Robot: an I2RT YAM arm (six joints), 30 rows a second.
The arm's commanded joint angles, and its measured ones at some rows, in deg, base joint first. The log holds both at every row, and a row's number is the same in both.
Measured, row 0: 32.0, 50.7, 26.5, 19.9, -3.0, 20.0
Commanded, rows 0 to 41: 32.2, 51.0, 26.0, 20.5, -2.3, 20.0; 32.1, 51.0, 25.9, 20.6, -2.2, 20.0; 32.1, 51.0, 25.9, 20.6, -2.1, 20.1; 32.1, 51.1, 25.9, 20.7, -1.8, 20.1; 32.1, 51.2, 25.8, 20.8, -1.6, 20.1; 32.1, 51.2, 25.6, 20.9, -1.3, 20.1; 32.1, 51.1, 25.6, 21.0, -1.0, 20.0; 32.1, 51.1, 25.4, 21.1, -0.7, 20.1; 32.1, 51.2, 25.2, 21.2, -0.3, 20.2; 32.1, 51.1, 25.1, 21.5, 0.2, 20.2; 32.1, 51.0, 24.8, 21.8, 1.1, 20.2; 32.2, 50.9, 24.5, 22.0, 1.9, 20.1; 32.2, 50.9, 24.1, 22.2, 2.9, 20.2; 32.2, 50.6, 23.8, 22.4, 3.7, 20.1; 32.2, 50.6, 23.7, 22.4, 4.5, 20.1; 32.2, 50.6, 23.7, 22.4, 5.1, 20.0; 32.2, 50.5, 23.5, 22.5, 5.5, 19.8; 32.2, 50.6, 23.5, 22.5, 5.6, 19.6; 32.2, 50.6, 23.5, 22.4, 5.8, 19.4; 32.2, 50.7, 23.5, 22.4, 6.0, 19.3; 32.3, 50.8, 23.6, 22.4, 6.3, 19.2; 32.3, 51.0, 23.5, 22.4, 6.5, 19.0; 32.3, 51.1, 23.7, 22.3, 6.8, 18.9; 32.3, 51.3, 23.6, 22.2, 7.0, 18.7; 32.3, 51.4, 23.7, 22.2, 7.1, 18.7; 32.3, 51.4, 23.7, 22.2, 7.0, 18.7; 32.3, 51.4, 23.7, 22.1, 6.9, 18.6; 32.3, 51.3, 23.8, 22.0, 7.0, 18.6; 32.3, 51.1, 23.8, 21.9, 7.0, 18.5; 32.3, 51.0, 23.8, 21.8, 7.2, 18.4; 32.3, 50.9, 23.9, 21.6, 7.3, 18.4; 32.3, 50.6, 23.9, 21.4, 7.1, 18.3; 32.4, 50.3, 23.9, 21.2, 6.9, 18.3; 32.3, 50.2, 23.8, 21.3, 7.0, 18.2; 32.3, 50.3, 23.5, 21.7, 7.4, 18.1; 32.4, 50.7, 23.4, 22.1, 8.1, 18.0; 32.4, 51.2, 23.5, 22.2, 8.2, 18.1; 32.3, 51.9, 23.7, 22.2, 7.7, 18.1; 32.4, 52.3, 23.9, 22.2, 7.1, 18.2; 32.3, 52.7, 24.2, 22.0, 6.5, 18.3; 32.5, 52.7, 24.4, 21.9, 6.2, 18.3; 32.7, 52.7, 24.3, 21.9, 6.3, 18.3
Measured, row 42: 32.4, 52.5, 24.0, 20.3, 7.0, 18.4
